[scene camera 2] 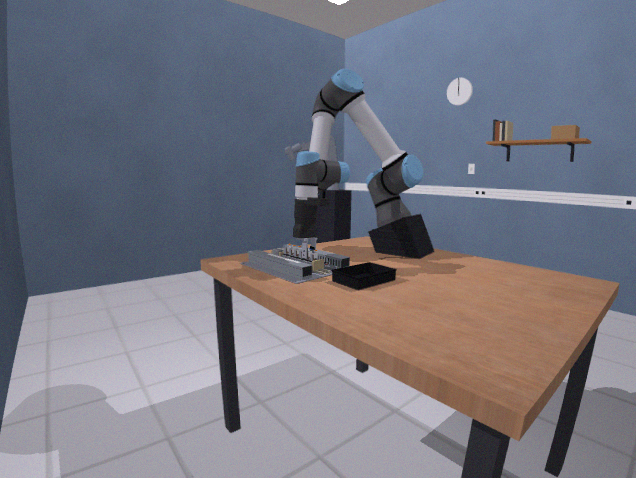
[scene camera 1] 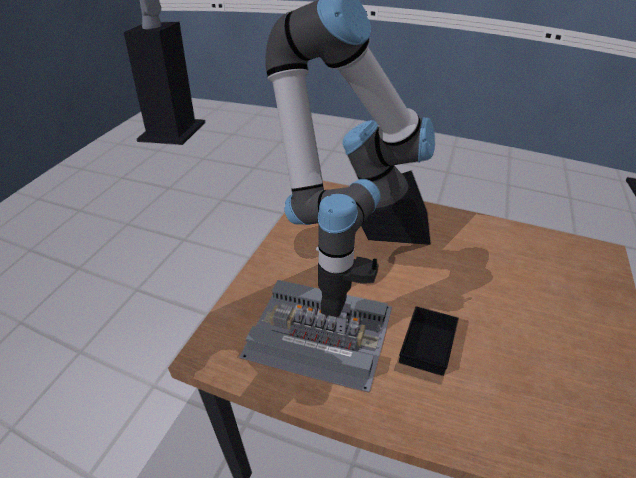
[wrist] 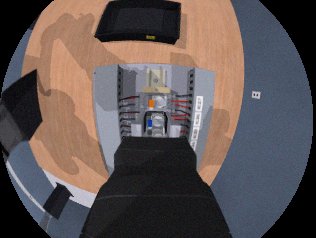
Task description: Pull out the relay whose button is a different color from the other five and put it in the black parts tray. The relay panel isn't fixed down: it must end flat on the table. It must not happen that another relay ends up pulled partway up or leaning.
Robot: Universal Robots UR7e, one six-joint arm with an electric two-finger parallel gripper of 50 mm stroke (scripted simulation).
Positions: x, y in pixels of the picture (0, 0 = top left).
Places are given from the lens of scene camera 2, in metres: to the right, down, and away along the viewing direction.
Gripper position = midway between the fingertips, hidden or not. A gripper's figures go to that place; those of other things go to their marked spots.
my gripper [scene camera 2: 308, 257]: -0.03, 0.06, 1.16
grey relay panel [scene camera 2: 295, 270]: -0.07, 0.10, 1.05
black parts tray [scene camera 2: 361, 276]: 0.14, 0.12, 1.07
